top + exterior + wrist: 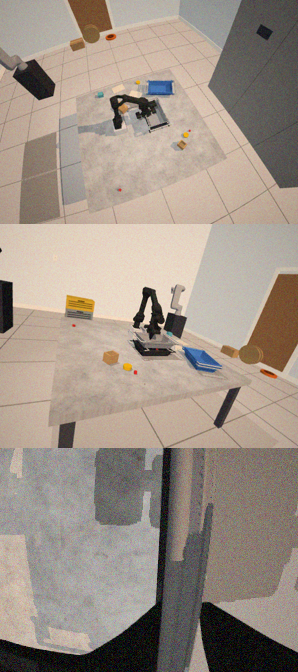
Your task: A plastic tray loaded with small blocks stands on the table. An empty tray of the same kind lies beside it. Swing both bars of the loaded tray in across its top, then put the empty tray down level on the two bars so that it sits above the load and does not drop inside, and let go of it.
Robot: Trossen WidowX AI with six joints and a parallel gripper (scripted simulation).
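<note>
The grey tray lies 80 mm ahead of my gripper tip, 10 mm to the left of it and 30 mm above it. Round my gripper tip: tan box 240 mm ahead, 350 mm to the right, 70 mm below; then red block 370 mm ahead, 240 mm to the right, 70 mm below; then tan block 230 mm behind, 230 mm to the left, 50 mm below.
</note>
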